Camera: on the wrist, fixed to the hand. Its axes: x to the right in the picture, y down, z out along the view.
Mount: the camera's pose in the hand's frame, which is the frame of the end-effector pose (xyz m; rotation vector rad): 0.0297 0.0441 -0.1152 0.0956 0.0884 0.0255
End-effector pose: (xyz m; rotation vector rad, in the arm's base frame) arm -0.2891 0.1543 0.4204 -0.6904 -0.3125 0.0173
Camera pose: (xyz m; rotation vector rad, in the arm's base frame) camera -0.2236 0.1201 0.3172 -0.5985 -0.2166 0.0258
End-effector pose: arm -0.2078 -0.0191 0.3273 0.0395 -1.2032 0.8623
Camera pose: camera -0.1400 0.0807 0.2880 0.0630 -1.0814 0.9343
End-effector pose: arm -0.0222 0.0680 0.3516 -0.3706 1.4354 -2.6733
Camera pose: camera -0.0816 0.1312 0.2590 -0.2278 1.3181 -2.7573
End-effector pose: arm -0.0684 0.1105 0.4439 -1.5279 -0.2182 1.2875
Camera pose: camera 0.0143 0.0454 0.3731 -1.5061 -0.0795 1.2299
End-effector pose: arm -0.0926 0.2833 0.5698 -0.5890 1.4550 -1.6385
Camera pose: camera -0.1881 0.3249 0.4974 -0.4477 1.4324 -1.7225
